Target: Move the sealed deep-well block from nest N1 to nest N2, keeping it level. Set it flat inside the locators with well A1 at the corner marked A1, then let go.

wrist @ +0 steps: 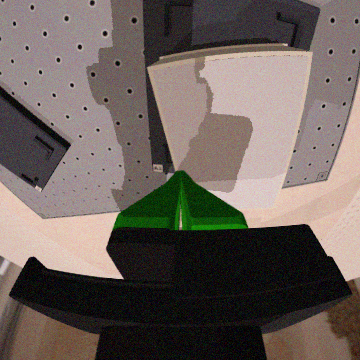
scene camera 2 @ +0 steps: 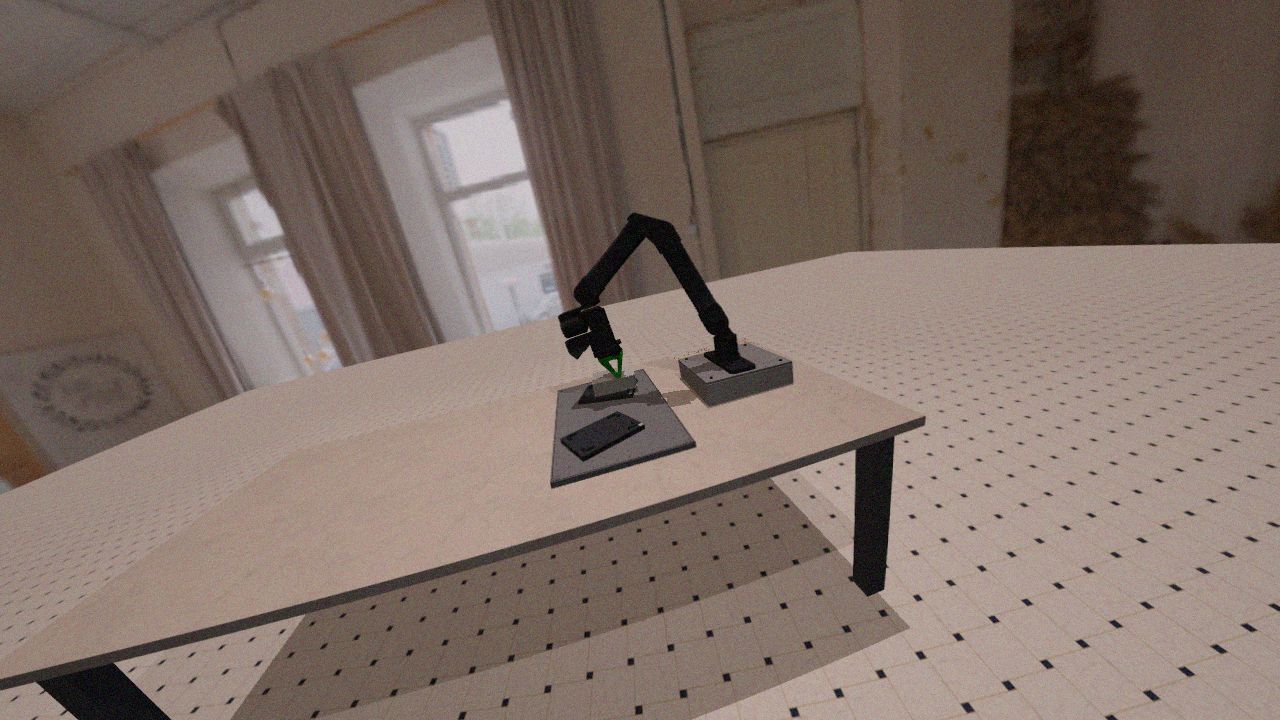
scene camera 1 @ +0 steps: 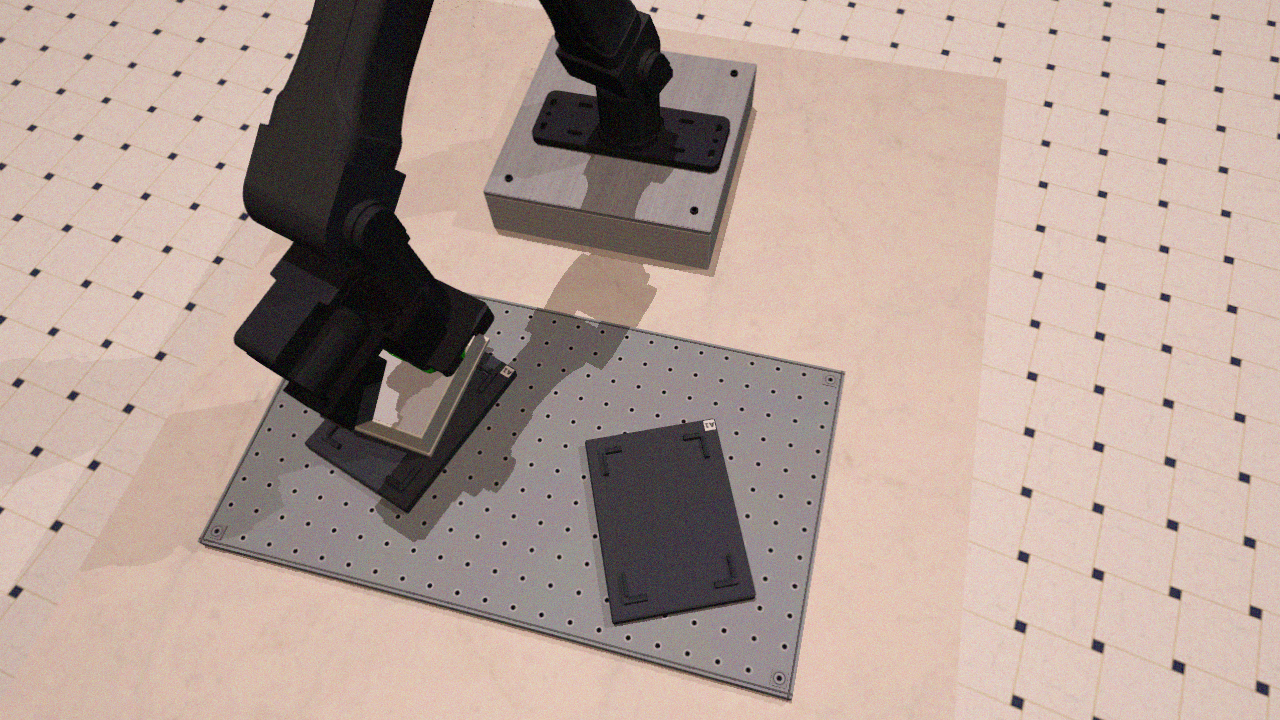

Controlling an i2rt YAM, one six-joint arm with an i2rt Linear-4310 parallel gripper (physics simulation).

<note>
My gripper (scene camera 1: pixel 458 360) grips a block (scene camera 1: pixel 413 409). Also in view: a perforated plate (scene camera 1: pixel 509 527).
The block shows as well in the wrist view (wrist: pixel 230 114). My gripper is seen too in the wrist view (wrist: pixel 179 177) and in scene camera 2 (scene camera 2: pixel 618 377). The perforated plate also shows in the wrist view (wrist: pixel 83 76) and in scene camera 2 (scene camera 2: pixel 663 430).
</note>
